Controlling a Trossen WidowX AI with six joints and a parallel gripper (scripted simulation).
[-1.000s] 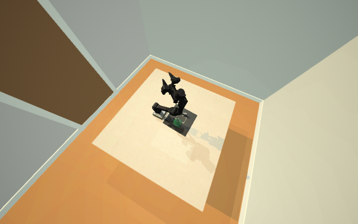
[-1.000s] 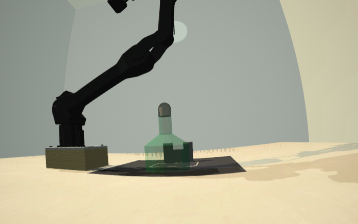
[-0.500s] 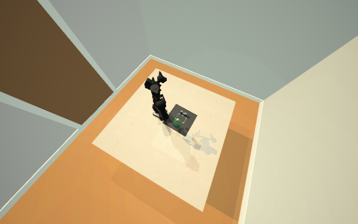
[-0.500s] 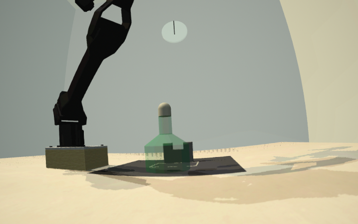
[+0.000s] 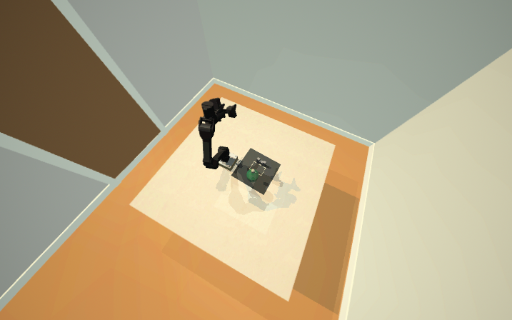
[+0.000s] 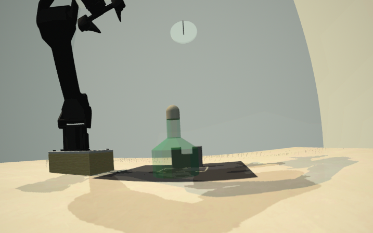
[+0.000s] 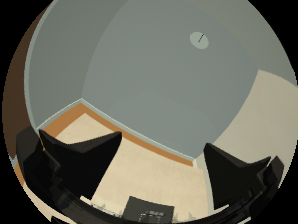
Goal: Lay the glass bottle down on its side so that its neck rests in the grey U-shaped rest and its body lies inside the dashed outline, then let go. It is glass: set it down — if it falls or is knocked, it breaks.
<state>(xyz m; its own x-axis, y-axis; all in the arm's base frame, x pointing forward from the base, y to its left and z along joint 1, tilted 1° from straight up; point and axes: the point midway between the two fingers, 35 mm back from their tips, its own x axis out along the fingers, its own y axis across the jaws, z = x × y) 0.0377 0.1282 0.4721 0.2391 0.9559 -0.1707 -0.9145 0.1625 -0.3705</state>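
Now: the green glass bottle 23 cm ahead of my gripper tip, 23 cm to the right of it and 44 cm below it. Round my gripper tip: dark mat: 25 cm ahead, 16 cm to the right, 52 cm below.
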